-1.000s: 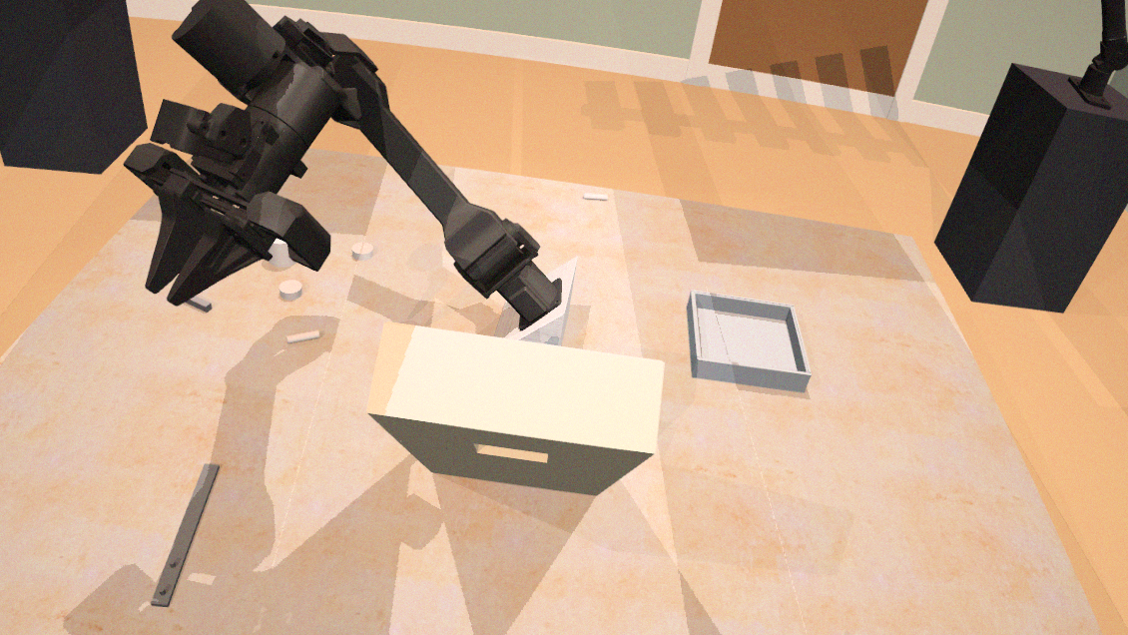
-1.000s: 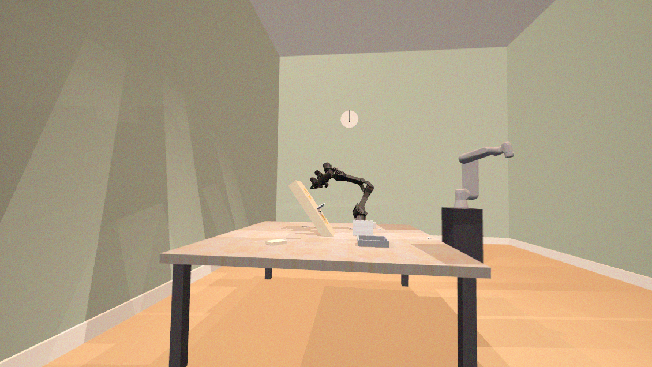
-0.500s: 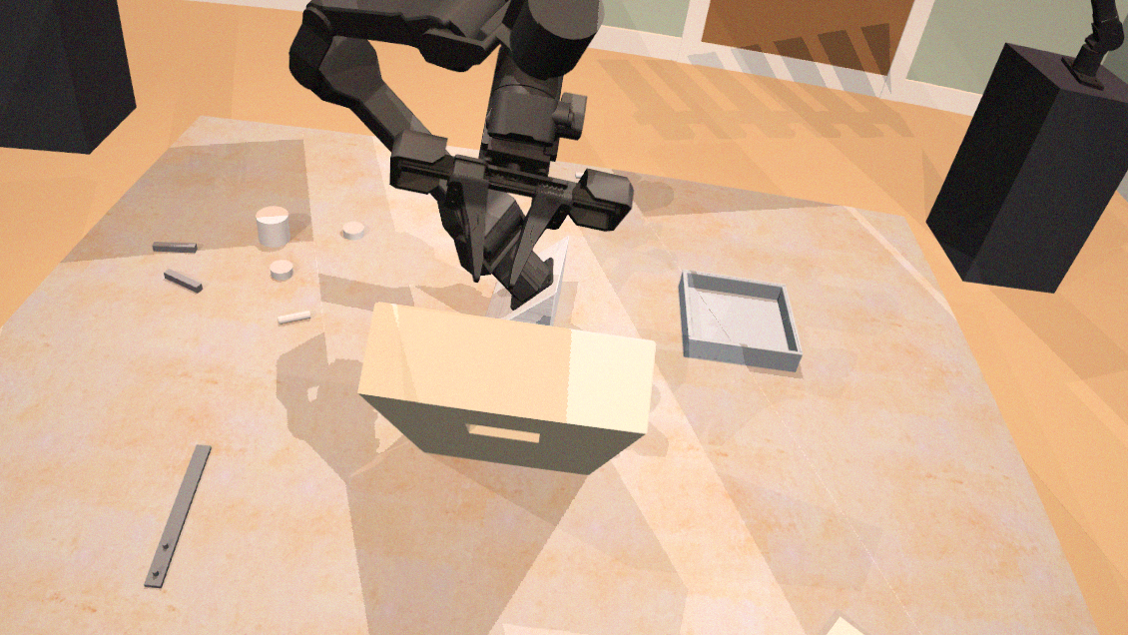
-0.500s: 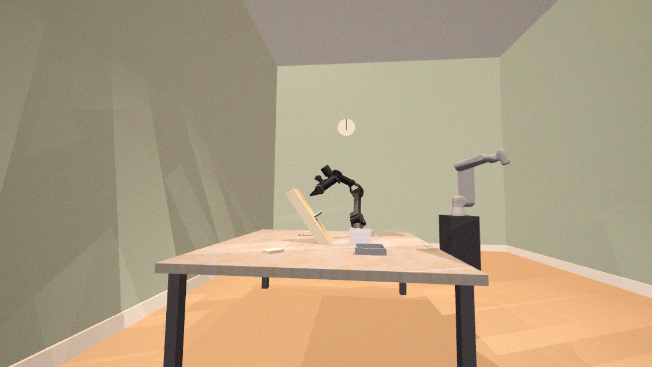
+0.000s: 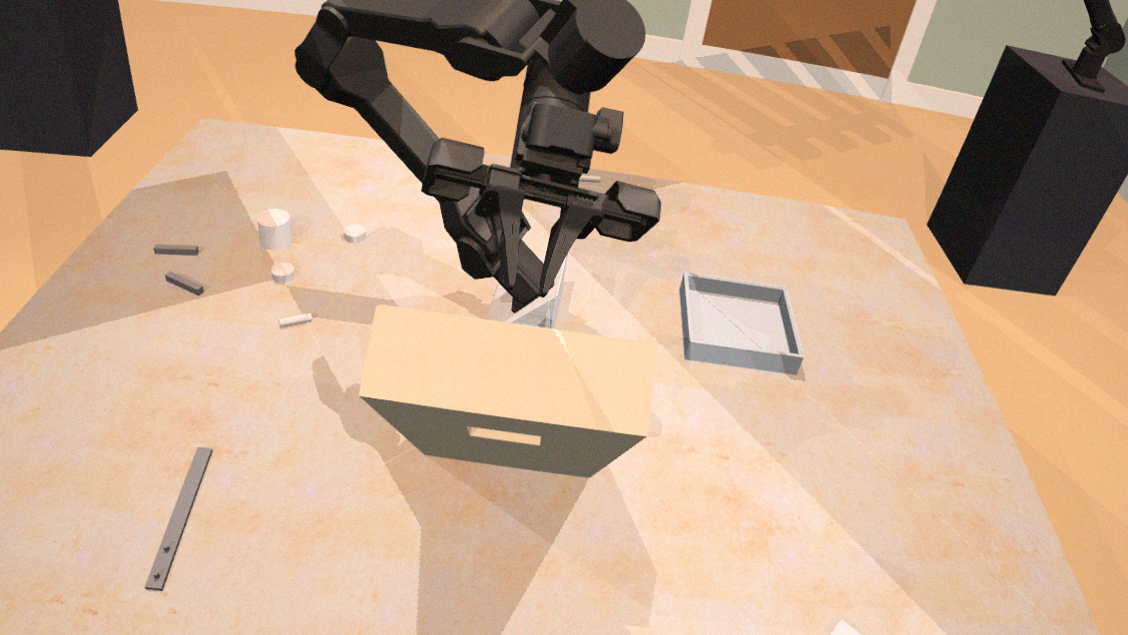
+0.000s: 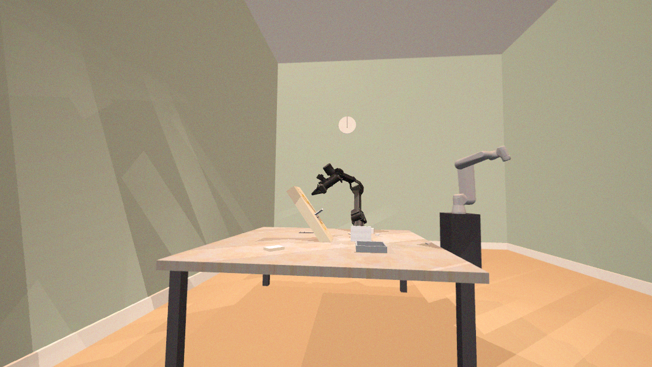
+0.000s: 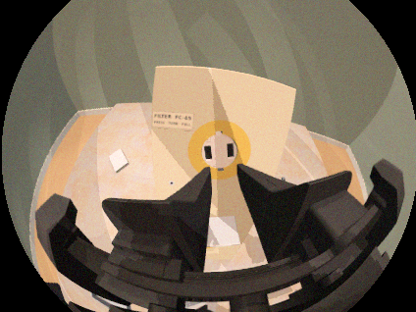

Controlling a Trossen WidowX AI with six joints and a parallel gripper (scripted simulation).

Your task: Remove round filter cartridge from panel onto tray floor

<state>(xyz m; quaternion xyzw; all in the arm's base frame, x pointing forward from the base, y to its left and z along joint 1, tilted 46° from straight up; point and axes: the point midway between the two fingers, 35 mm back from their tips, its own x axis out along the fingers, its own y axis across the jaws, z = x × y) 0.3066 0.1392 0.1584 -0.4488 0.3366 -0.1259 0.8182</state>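
The round filter cartridge is 50 mm ahead of my gripper tip and 40 mm below it. From my gripper tip the other things lie so: tan service panel 110 mm below, 10 mm ahead; then grey tray 340 mm behind, 300 mm to the left, 280 mm below.
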